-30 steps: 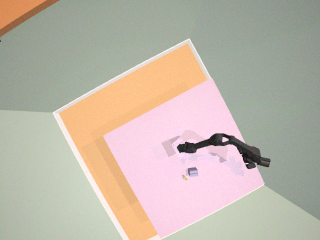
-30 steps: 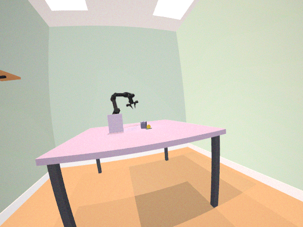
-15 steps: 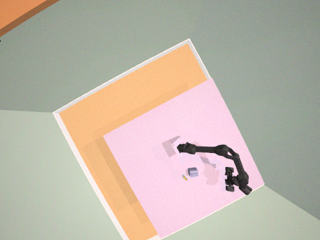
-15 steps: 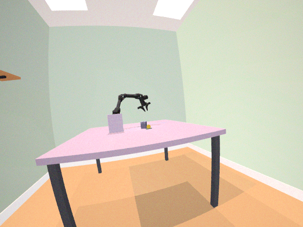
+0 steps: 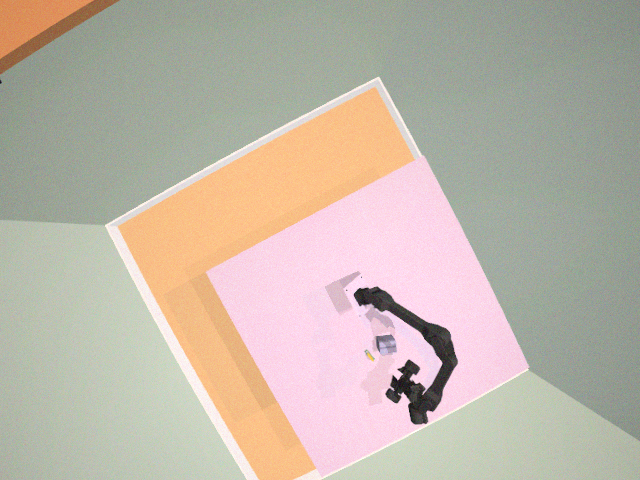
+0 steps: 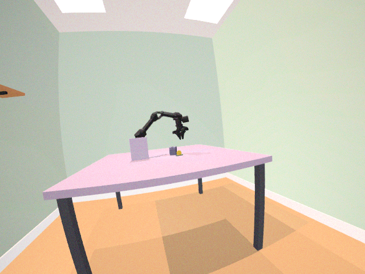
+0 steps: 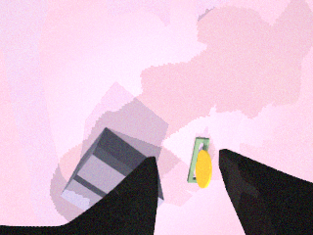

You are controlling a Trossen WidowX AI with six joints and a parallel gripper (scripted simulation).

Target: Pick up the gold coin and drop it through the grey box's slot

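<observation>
Right now my gripper tip is 60 mm past the gold coin, 80 mm to the left of it and 110 mm above it.
</observation>
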